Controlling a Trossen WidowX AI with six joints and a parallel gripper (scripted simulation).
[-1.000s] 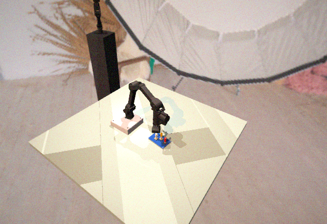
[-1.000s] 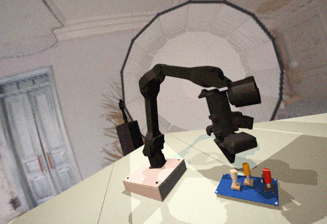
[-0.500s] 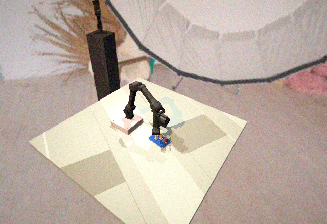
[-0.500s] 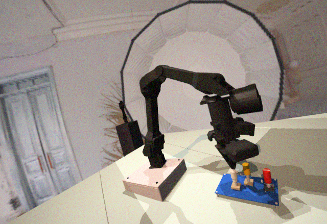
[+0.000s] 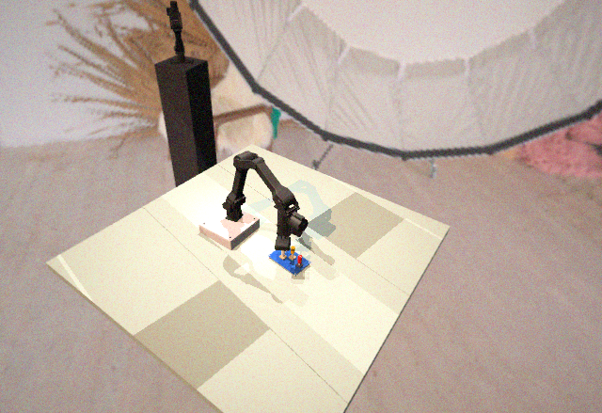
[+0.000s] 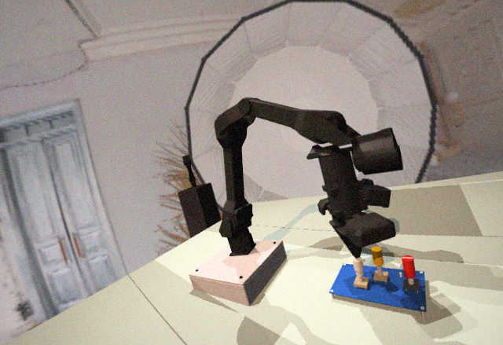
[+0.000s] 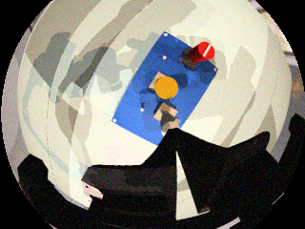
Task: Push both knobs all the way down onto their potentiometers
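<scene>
My gripper tip is now 2 cm above the beige knob. The rest, counted from my gripper tip: red knob (8 cm ahead, 2 cm below, 1 cm to the right).
</scene>
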